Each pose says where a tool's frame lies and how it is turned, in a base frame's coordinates. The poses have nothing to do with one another.
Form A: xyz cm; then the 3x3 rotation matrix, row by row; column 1 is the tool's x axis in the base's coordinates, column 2 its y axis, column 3 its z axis. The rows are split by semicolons.
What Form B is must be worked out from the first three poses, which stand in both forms.
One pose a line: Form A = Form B
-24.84, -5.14, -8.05; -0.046, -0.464, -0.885; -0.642, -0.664, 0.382; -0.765, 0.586, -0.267 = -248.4, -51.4, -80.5; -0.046, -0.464, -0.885; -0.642, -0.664, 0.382; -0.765, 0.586, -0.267
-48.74, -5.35, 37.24; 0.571, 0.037, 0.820; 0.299, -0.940, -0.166; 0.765, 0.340, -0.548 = -487.4, -53.5, 372.4; 0.571, 0.037, 0.820; 0.299, -0.940, -0.166; 0.765, 0.340, -0.548
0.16, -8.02, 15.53; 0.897, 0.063, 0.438; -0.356, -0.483, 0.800; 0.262, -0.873, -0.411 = 1.6, -80.2, 155.3; 0.897, 0.063, 0.438; -0.356, -0.483, 0.800; 0.262, -0.873, -0.411
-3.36, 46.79, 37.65; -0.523, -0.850, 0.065; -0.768, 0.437, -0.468; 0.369, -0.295, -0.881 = -33.6, 467.9, 376.5; -0.523, -0.850, 0.065; -0.768, 0.437, -0.468; 0.369, -0.295, -0.881
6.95, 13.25, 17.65; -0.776, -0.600, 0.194; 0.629, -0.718, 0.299; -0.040, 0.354, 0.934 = 69.5, 132.5, 176.5; -0.776, -0.600, 0.194; 0.629, -0.718, 0.299; -0.040, 0.354, 0.934
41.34, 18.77, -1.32; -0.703, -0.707, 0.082; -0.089, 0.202, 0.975; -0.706, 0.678, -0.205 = 413.4, 187.7, -13.2; -0.703, -0.707, 0.082; -0.089, 0.202, 0.975; -0.706, 0.678, -0.205
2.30, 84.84, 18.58; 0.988, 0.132, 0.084; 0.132, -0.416, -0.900; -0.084, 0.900, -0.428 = 23.0, 848.4, 185.8; 0.988, 0.132, 0.084; 0.132, -0.416, -0.900; -0.084, 0.900, -0.428
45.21, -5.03, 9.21; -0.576, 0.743, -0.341; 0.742, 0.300, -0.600; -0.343, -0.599, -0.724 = 452.1, -50.3, 92.1; -0.576, 0.743, -0.341; 0.742, 0.300, -0.600; -0.343, -0.599, -0.724
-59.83, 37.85, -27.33; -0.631, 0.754, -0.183; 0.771, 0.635, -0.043; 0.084, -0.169, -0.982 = -598.3, 378.5, -273.3; -0.631, 0.754, -0.183; 0.771, 0.635, -0.043; 0.084, -0.169, -0.982
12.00, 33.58, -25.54; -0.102, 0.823, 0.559; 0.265, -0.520, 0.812; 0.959, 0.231, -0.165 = 120.0, 335.8, -255.4; -0.102, 0.823, 0.559; 0.265, -0.520, 0.812; 0.959, 0.231, -0.165
